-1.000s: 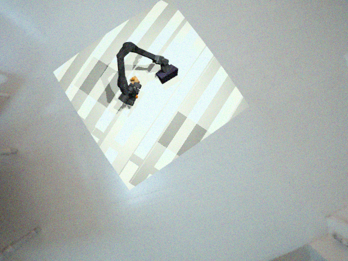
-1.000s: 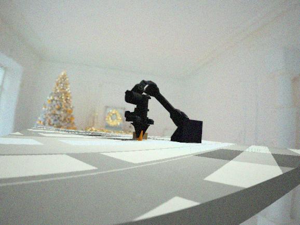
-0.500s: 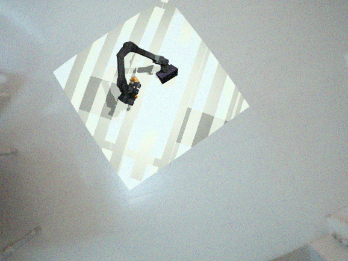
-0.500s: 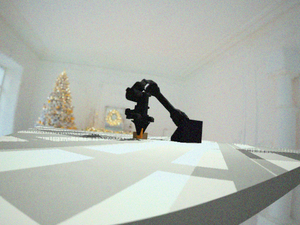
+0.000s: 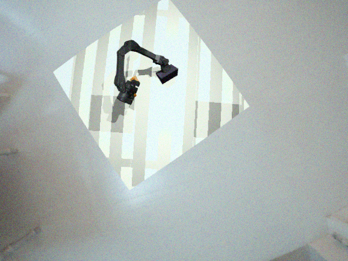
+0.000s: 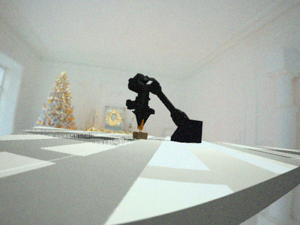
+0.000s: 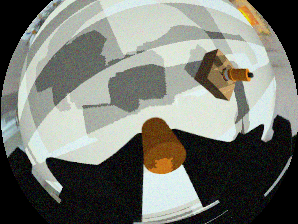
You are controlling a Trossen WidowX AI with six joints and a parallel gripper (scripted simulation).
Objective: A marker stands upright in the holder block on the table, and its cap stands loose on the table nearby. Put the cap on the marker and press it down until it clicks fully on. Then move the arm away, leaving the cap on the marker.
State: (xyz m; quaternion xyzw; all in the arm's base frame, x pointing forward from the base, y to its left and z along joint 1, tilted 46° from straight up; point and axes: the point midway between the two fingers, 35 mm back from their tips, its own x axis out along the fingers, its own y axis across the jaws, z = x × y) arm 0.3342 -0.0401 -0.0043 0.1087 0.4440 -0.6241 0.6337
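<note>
Right now my gripper tip is 8 cm past the holder block, 11 cm to the left of it and 5 cm above it. Round my gripper tip: orange cap: 1 cm above.
</note>
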